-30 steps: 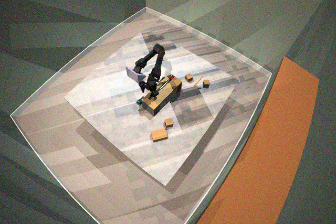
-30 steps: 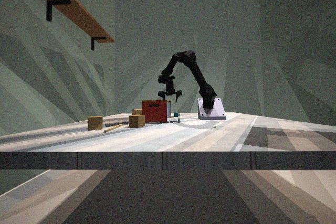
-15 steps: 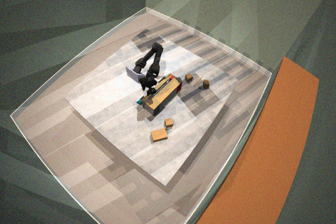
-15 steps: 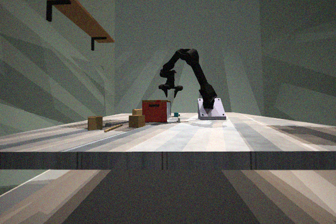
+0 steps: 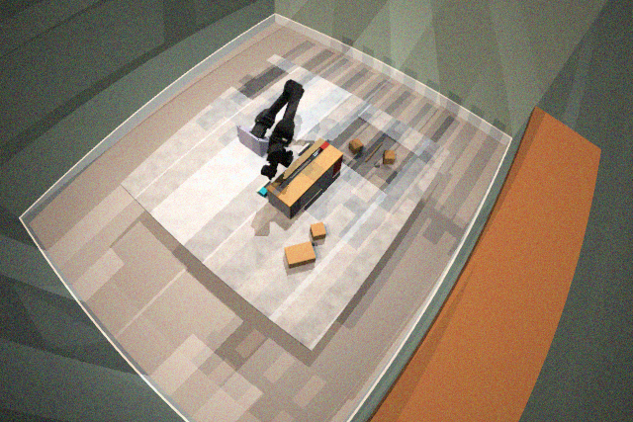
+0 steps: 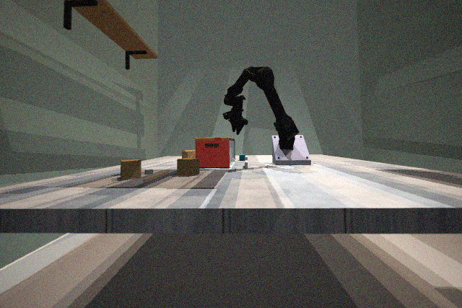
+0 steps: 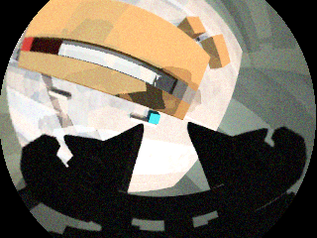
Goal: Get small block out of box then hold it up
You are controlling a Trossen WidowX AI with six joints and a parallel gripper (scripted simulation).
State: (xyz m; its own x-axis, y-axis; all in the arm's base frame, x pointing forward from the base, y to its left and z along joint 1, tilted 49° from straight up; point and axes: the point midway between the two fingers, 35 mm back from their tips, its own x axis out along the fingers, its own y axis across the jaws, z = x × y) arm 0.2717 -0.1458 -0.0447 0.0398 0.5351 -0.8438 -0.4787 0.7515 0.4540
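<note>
Right now the teal block is 15 cm below my gripper tip, 4 cm to the right of it and 3 cm behind it. Round my gripper tip: tan-topped box 14 cm to the left, 10 cm below, 4 cm ahead; tan cube 30 cm ahead, 13 cm below, 1 cm to the right; flat tan block 31 cm ahead, 15 cm to the right, 13 cm below.
</note>
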